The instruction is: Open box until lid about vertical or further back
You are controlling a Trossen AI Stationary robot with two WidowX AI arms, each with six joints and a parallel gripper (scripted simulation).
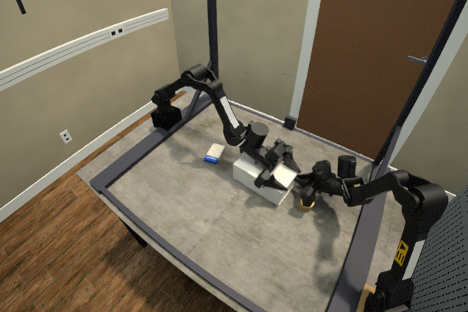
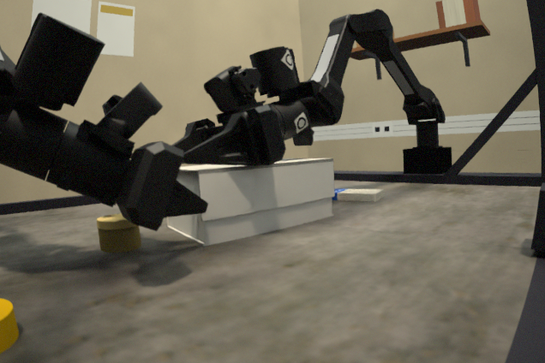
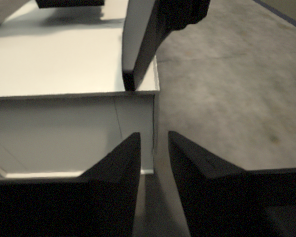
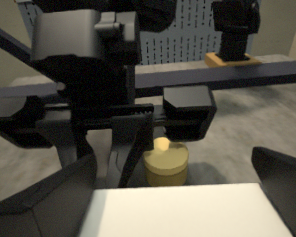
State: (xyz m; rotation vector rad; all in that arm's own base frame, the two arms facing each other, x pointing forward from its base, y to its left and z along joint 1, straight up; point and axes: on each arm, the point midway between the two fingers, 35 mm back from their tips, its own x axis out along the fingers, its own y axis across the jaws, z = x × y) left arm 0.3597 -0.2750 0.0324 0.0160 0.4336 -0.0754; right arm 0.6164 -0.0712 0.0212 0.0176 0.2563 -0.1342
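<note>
My left hand is 20 mm short of the flap and 130 mm to the left of it. Round my left hand: box (50 mm ahead, 120 mm to the right).
My right gripper is now 80 mm to the left of the box, 40 mm above it and 10 mm past it. Also, from my right hand: flap 90 mm to the right, 50 mm below, 40 mm behind.
</note>
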